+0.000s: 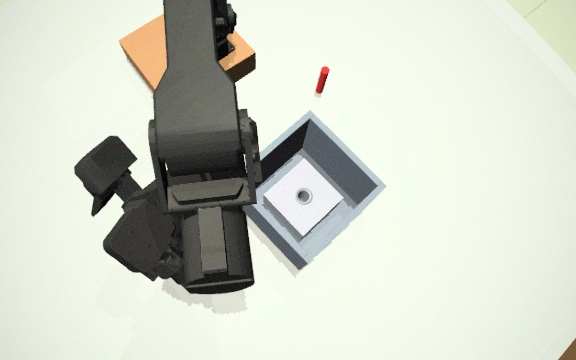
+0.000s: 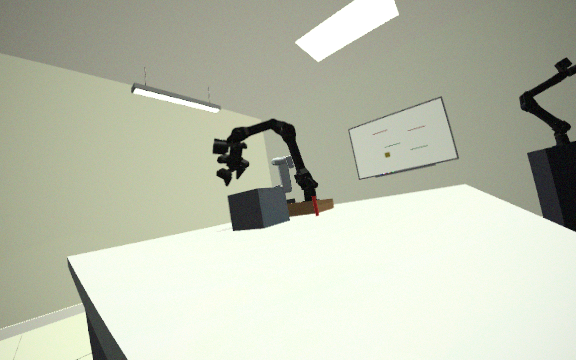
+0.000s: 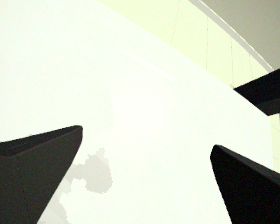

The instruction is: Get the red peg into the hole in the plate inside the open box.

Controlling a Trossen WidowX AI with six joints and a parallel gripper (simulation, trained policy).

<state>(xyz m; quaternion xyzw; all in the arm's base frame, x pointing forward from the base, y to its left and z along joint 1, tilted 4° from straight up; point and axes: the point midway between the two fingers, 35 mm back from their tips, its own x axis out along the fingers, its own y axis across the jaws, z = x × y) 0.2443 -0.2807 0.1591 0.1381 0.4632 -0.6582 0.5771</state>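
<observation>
The red peg is 41 cm to the left of my gripper tip, 18 cm below it and 6 cm behind it.
</observation>
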